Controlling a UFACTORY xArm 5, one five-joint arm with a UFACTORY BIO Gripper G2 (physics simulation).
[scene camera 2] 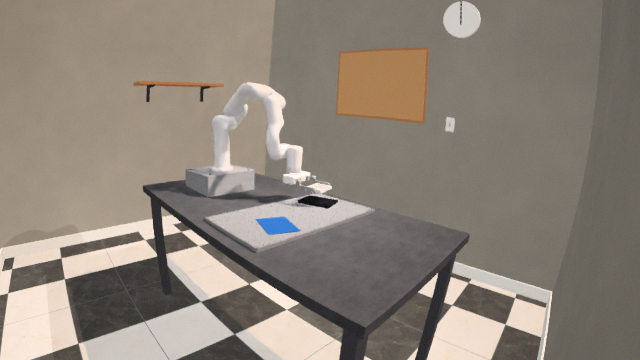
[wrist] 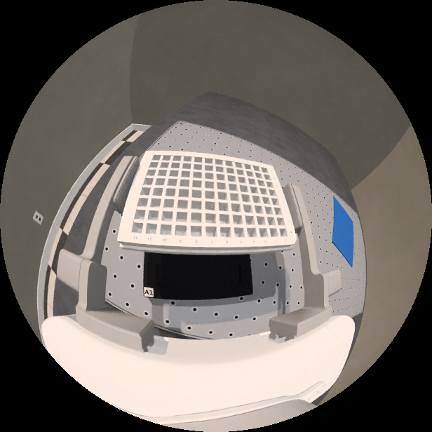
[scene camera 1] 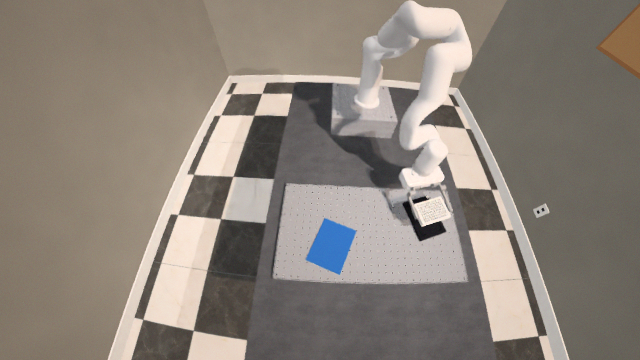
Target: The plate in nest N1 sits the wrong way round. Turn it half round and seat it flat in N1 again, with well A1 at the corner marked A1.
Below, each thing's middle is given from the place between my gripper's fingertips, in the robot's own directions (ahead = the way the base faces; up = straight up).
Now: the white well plate (wrist: 181, 202) 20 mm behind my hand, 10 mm to the right of it and 10 mm below it. Round my hand: black nest (wrist: 189, 276) 20 mm behind, 80 mm below; flat blue rectangle (scene camera 1: 331, 246) 160 mm ahead, 340 mm to the right, 80 mm below.
